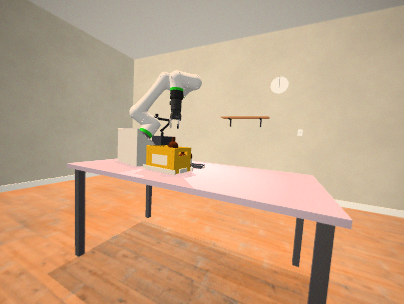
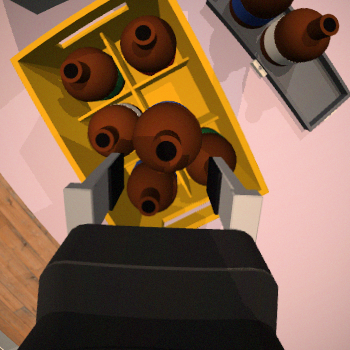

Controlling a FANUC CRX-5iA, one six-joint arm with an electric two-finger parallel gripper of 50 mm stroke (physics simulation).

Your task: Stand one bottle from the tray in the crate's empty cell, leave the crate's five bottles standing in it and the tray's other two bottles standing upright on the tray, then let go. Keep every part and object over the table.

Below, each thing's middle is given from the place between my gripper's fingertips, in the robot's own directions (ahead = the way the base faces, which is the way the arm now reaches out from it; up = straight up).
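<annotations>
Red-label bottle [image 2: 147, 43]: 110 mm behind my hand, 20 mm to the left of it, 220 mm below it.
</annotations>
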